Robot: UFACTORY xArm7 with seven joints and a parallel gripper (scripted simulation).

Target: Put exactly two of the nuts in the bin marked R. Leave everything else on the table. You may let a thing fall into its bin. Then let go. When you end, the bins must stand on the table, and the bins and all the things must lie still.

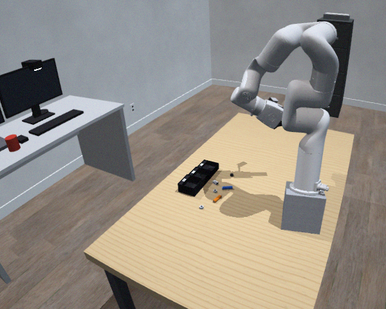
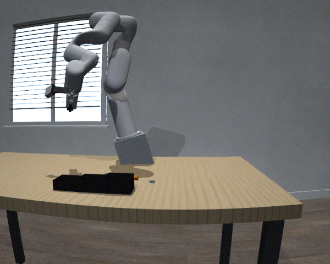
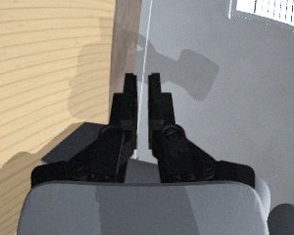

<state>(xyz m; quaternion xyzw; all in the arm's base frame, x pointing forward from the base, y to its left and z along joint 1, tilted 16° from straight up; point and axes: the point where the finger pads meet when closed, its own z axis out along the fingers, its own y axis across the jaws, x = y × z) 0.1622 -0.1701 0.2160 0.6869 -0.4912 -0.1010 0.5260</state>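
The black bin is 310 mm ahead of my hand, 260 mm to the left of it and 250 mm below it. The rest, counted from my hand: blue piece (170 mm ahead, 250 mm to the left, 260 mm below); then small black piece (210 mm ahead, 150 mm to the left, 260 mm below); then orange piece (160 mm ahead, 340 mm to the left, 260 mm below).
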